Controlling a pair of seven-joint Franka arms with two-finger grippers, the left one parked.
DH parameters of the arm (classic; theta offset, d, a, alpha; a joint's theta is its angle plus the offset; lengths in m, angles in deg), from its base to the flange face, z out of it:
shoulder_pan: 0 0.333 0 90
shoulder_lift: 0 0 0 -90
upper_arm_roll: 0 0.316 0.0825 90
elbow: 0 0 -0.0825 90
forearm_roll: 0 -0.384 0 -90
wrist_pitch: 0 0 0.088 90
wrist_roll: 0 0.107 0 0
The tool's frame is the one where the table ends.
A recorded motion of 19 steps. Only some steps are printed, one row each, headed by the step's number.
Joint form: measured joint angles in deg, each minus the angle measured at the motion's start. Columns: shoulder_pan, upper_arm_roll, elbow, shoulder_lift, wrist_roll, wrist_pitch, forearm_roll.
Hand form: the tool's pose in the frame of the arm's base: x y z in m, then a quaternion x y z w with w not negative. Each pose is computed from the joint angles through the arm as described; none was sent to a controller.
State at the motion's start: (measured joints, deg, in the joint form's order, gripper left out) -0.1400 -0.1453 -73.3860 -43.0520 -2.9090 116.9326 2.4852
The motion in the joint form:
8: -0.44 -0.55 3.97 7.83 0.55 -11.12 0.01
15: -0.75 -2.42 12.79 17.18 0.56 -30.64 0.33
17: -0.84 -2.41 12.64 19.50 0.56 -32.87 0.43
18: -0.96 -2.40 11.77 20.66 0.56 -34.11 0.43
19: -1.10 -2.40 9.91 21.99 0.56 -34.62 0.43
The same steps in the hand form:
8: 0.7320 -0.0175 0.4213 0.99951 0.01632 0.00949 0.02481
15: 0.6768 -0.0385 0.5805 0.99937 -0.00898 -0.00298 0.03417
17: 0.6621 -0.0395 0.6030 0.99935 -0.01109 -0.00354 0.03408
18: 0.6543 -0.0408 0.6075 0.99930 -0.01264 -0.01184 0.03317
19: 0.6472 -0.0425 0.6070 0.99916 -0.01411 -0.02093 0.03220

